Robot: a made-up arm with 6 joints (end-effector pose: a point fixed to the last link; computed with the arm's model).
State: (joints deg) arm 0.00 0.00 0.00 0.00 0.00 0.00
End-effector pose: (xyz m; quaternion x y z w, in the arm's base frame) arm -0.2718 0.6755 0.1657 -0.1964 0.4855 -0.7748 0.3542
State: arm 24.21 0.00 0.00 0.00 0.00 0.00
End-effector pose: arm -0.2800 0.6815 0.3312 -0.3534 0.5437 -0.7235 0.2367
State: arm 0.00 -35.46 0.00 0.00 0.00 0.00
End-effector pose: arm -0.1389 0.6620 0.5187 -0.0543 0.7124 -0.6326 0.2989
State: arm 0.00 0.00 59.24 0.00 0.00 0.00
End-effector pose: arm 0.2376 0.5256 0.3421 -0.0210 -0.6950 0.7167 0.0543
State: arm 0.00 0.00 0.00 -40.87 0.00 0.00
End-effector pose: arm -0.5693 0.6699 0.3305 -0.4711 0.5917 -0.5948 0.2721
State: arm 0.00 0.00 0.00 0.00 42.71 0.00
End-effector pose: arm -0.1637 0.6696 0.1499 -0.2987 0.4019 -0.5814 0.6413
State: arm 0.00 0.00 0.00 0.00 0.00 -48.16
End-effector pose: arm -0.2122 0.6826 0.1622 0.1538 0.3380 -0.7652 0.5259
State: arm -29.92 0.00 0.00 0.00 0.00 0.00
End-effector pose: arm -0.1700 0.6729 -0.0113 0.0088 0.3840 -0.7905 0.4770
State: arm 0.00 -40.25 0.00 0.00 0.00 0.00
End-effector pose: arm -0.1207 0.6426 0.5631 -0.0344 0.7383 -0.6084 0.2891
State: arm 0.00 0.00 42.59 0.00 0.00 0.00
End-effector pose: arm 0.1085 0.6221 0.3126 -0.0421 0.6529 -0.7536 0.0639
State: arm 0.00 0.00 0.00 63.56 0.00 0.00
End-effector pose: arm 0.1887 0.5345 0.3431 0.2660 0.2063 -0.8565 0.3912
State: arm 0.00 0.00 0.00 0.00 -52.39 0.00
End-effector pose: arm -0.3530 0.7770 0.1916 0.0360 -0.4965 0.8652 0.0598
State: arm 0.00 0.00 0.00 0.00 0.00 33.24
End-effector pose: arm -0.3018 0.6716 0.1949 -0.4218 0.5389 -0.7019 0.1973
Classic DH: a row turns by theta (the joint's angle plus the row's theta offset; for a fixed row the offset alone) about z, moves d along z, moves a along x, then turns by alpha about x. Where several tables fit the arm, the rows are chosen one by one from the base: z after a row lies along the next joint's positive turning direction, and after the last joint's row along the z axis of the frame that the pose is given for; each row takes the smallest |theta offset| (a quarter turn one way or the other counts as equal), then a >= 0, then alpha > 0; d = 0 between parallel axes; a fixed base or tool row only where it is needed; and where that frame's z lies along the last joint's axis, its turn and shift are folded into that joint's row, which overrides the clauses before.
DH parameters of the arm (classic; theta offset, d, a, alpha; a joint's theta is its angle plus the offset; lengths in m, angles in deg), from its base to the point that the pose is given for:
base (fixed): 2.35 0.2936 0.1383 -92.2
joint 1: -69.71 0.1036 -0.0905 93.27
joint 2: 72.98 0.314 0.0056 -133.22
joint 3: -80.39 -0.1762 0.0366 89.43
joint 4: -28.77 -0.7368 -0.0365 101.86
joint 5: 13.67 -0.4771 0.0523 98.41
joint 6: 44.37 -0.182 -0.0297 -132.87
tool (fixed): 63.4 -0.0919 0 0

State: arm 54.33 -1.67 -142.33 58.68 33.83 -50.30
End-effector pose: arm -0.6640 0.1109 0.7244 0.2755 0.3086 0.4364 0.7990
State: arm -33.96 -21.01 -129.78 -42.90 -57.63 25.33
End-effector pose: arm -0.2445 -0.5373 -0.4267 -0.0889 -0.2402 -0.9128 0.3182
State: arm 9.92 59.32 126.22 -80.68 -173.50 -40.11
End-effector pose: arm 0.5273 0.6382 0.7976 0.4492 0.0661 0.2606 0.8520
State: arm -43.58 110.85 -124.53 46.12 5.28 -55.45
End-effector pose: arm -0.2979 -0.4983 0.1168 -0.7675 -0.0908 0.1327 0.6205
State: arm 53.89 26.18 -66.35 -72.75 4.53 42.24
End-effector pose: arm -0.4166 -0.0949 1.1750 0.9614 0.2355 -0.1073 0.0932
